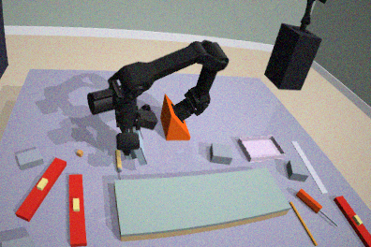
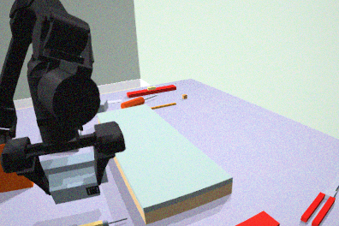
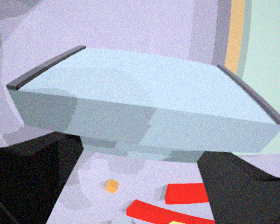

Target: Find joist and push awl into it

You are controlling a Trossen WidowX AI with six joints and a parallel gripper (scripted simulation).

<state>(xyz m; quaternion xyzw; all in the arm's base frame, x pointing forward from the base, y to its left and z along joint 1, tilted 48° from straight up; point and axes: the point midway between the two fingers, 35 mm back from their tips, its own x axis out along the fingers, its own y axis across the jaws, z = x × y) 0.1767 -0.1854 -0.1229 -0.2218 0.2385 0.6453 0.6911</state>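
My gripper tip is 2 cm short of the stud finder and 1 cm to the right of it. Round my gripper tip: grey block 31 cm to the right, 7 cm below, 1 cm behind; pale pink tray 53 cm to the left, 7 cm below, 2 cm behind; awl 7 cm below, 2 cm to the right, 2 cm ahead.
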